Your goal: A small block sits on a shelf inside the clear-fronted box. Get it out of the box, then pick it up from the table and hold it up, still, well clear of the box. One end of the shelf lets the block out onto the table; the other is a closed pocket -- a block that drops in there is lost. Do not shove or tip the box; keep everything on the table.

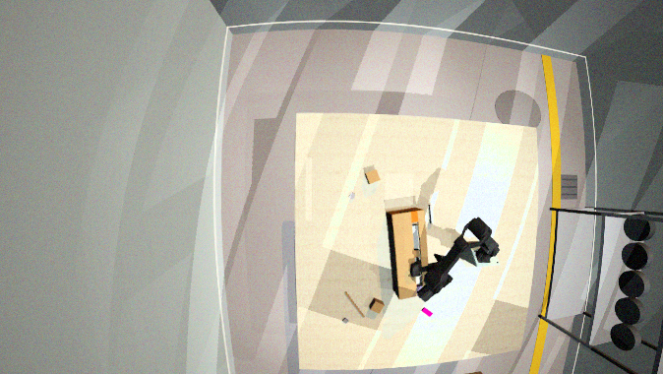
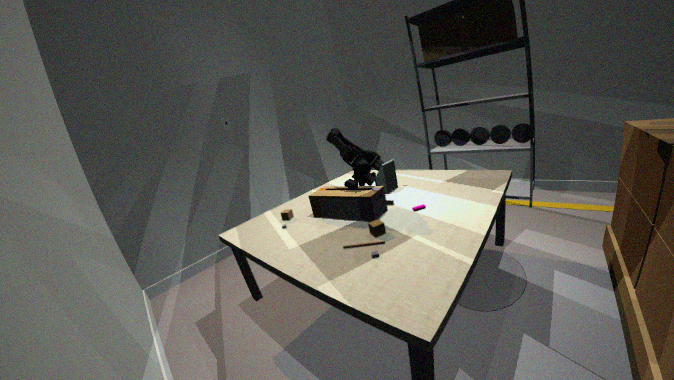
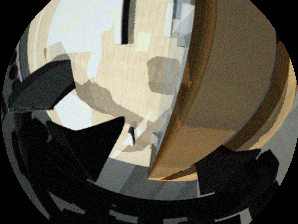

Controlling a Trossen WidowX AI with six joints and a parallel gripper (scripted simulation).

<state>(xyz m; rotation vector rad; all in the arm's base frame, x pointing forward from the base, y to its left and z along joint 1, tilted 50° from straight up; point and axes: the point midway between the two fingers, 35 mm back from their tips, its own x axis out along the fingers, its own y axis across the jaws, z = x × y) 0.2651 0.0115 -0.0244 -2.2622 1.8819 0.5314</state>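
The small tan block lies 5 cm ahead of my gripper tip and 1 cm to the right of it. From my gripper tip the other things lie so: thin stick: 28 cm ahead, 28 cm to the left, 8 cm below; tan box: 4 cm ahead, 1 cm to the right, 2 cm below; magenta block: 9 cm behind, 31 cm to the left, 8 cm below.
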